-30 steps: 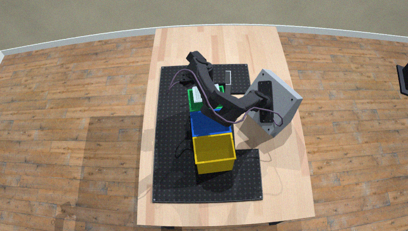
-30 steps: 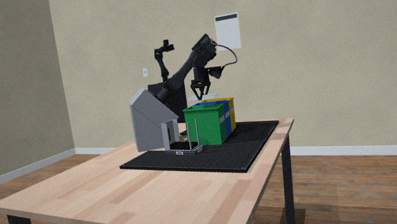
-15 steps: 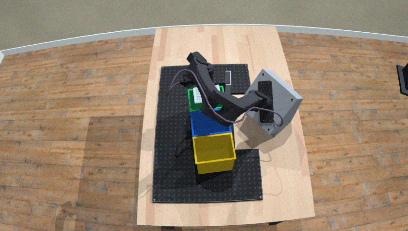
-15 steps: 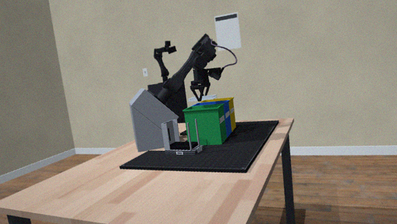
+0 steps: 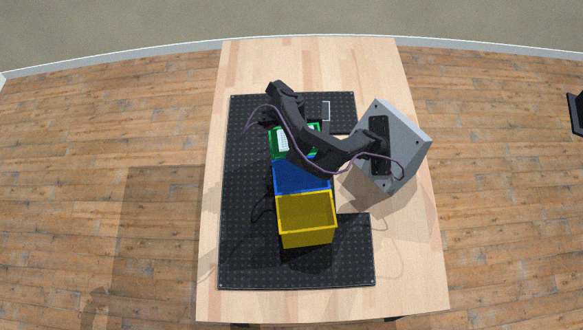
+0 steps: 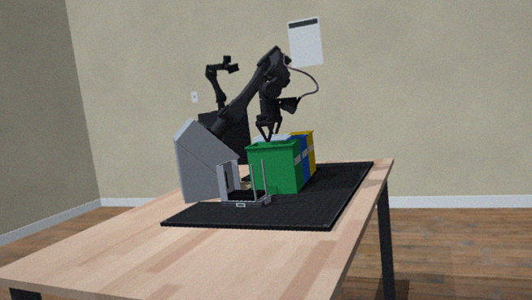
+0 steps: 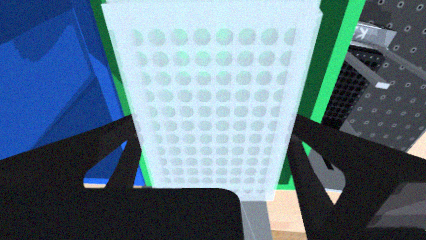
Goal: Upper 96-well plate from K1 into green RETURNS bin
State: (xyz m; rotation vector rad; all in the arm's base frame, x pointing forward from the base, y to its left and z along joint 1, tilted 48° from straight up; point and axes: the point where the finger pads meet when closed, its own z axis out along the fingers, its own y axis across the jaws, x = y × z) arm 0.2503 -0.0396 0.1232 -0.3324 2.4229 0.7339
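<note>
Right now the green bin is 11 cm below my hand and 1 cm ahead of it. Also, from my hand: dark plate: 17 cm to the right, 17 cm below; white 96-well plate: right at my hand; blue bin: 12 cm to the left, 11 cm below, 5 cm behind.
</note>
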